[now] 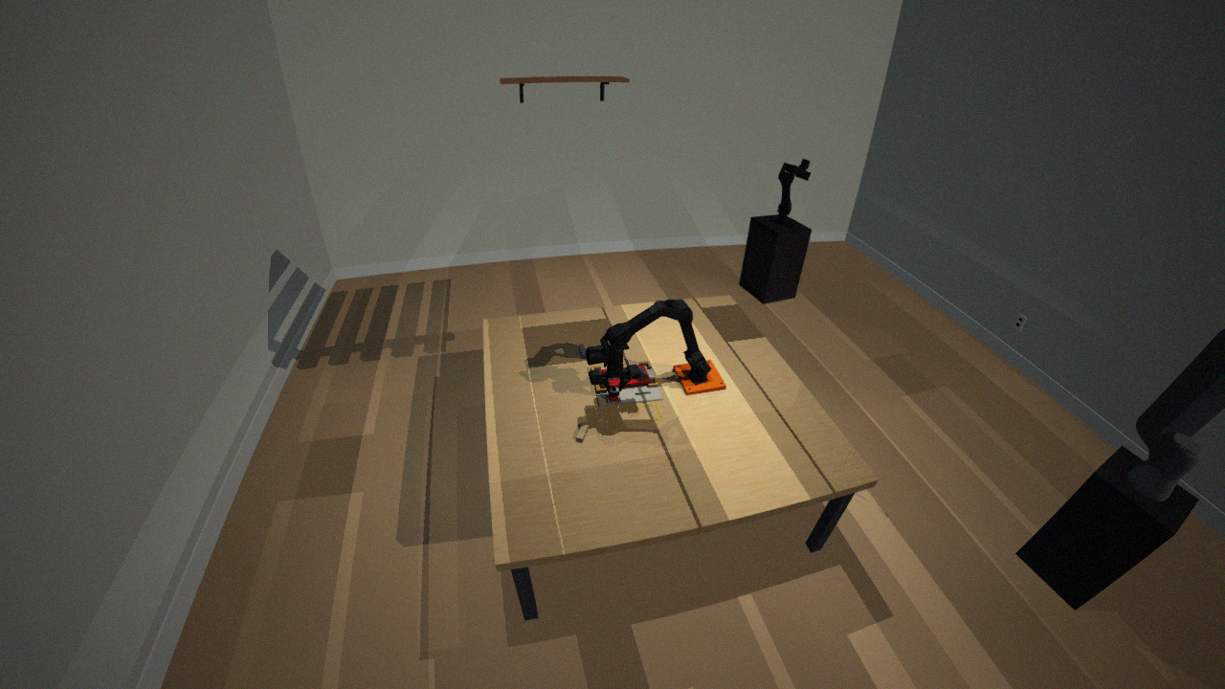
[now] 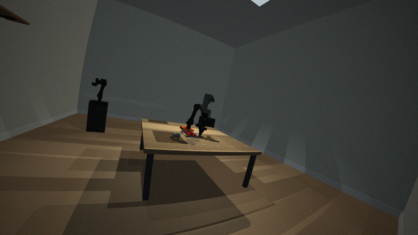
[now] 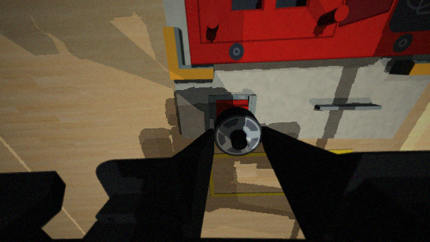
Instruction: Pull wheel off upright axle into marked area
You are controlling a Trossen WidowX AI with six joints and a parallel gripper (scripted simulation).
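The wheel is right at my gripper tip.
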